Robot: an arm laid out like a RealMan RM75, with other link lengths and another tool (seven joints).
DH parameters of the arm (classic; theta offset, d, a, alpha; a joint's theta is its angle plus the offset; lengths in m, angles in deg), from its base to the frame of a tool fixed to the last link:
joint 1: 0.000 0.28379 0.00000 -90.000
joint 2: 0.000 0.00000 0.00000 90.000
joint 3: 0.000 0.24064 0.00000 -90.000
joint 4: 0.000 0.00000 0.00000 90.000
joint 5: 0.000 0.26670 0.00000 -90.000
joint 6: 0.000 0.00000 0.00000 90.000
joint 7: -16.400 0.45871 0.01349 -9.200
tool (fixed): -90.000 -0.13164 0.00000 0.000
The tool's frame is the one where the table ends.
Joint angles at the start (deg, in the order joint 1, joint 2, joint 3, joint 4, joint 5, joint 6, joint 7): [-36.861, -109.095, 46.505, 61.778, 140.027, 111.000, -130.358]
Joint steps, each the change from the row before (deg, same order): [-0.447, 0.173, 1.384, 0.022, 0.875, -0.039, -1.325]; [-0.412, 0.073, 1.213, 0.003, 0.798, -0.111, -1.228]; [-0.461, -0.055, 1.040, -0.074, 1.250, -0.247, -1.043]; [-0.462, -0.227, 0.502, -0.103, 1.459, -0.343, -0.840]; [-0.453, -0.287, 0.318, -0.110, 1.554, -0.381, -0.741]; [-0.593, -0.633, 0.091, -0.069, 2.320, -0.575, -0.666]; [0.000, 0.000, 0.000, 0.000, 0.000, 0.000, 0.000]
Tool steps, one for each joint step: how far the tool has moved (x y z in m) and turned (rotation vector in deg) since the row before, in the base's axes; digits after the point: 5 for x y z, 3 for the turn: [-0.00336, -0.00138, -0.00101, -0.772, 1.693, 0.747]; [-0.00283, -0.00094, -0.00122, -0.598, 1.486, 0.695]; [-0.00446, -0.00056, -0.00118, -0.491, 1.723, 0.702]; [-0.00453, 0.00041, -0.00085, -0.143, 1.493, 0.726]; [-0.00468, 0.00073, -0.00057, -0.016, 1.443, 0.702]; [-0.00605, 0.00132, -0.00118, 0.097, 1.812, 0.722]; [0.00000, 0.00000, 0.00000, 0.000, 0.000, 0.000]
